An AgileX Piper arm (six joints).
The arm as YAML. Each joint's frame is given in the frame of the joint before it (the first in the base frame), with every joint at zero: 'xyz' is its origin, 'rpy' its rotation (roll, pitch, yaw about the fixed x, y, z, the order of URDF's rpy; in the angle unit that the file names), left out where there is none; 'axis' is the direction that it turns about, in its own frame. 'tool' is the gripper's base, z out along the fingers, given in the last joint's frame.
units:
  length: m
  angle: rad
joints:
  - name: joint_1
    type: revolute
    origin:
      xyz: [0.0, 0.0, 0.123]
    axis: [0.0, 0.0, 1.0]
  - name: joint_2
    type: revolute
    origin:
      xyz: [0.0, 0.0, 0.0]
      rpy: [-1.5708, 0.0, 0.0]
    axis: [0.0, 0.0, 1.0]
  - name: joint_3
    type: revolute
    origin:
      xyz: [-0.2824, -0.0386, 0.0]
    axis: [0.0, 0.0, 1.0]
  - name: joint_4
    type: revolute
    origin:
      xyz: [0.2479, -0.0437, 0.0]
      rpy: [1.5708, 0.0, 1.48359]
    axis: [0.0, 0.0, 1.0]
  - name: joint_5
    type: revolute
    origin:
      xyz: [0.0, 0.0, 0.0]
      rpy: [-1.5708, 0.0, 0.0]
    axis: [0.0, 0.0, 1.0]
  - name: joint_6
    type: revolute
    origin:
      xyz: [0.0, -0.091, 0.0]
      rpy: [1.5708, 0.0, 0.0]
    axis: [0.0, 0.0, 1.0]
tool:
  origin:
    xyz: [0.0, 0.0, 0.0]
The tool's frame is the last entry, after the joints.
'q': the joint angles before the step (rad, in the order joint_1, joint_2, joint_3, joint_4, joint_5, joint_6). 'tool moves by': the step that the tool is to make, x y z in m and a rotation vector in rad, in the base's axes. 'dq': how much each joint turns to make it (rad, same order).
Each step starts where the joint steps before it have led.
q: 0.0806, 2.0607, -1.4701, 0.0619, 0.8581, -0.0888
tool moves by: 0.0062, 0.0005, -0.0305, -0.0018, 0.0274, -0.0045
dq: 0.0001, 0.0751, -0.0006, 0.0020, -0.0471, 0.0010
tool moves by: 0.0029, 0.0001, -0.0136, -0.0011, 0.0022, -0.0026
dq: 0.0000, 0.0333, -0.0001, 0.0000, -0.0311, 0.0009
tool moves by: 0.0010, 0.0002, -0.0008, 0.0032, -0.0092, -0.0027
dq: -0.0001, 0.0022, 0.0002, 0.0036, -0.0119, -0.0001
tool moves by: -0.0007, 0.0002, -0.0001, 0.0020, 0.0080, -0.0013
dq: 0.0001, 0.0000, -0.0001, 0.0028, 0.0079, 0.0002
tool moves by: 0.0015, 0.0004, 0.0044, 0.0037, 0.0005, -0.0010
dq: -0.0001, -0.0030, -0.0145, 0.0037, 0.0177, -0.0001
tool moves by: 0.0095, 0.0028, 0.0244, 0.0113, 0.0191, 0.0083
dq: 0.0018, -0.0022, -0.1048, 0.0096, 0.1257, -0.0031
